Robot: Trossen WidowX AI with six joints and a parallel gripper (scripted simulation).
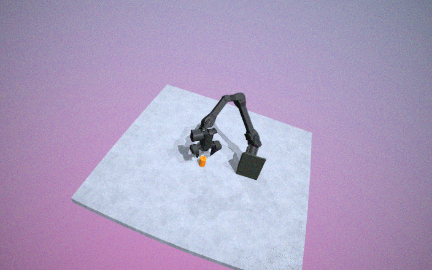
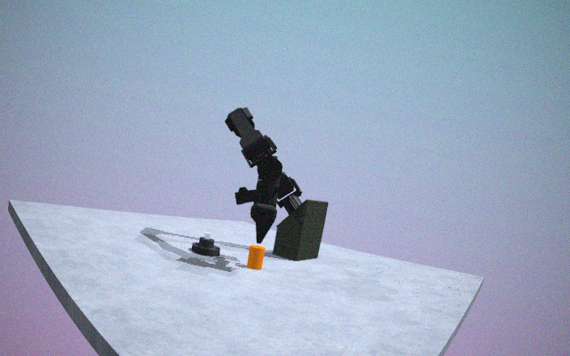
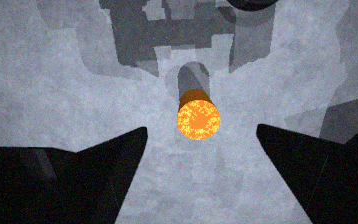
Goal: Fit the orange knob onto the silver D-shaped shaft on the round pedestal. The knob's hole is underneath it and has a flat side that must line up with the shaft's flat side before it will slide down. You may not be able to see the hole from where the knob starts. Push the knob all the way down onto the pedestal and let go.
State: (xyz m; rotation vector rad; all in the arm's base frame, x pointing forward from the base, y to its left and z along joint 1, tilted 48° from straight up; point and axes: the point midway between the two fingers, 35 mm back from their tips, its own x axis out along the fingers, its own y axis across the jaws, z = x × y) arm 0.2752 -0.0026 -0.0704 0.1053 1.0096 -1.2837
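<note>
My gripper tip is 30 mm above the orange knob. The rest, counted from my gripper tip: round pedestal 160 mm to the right, 50 mm below, 30 mm ahead.
</note>
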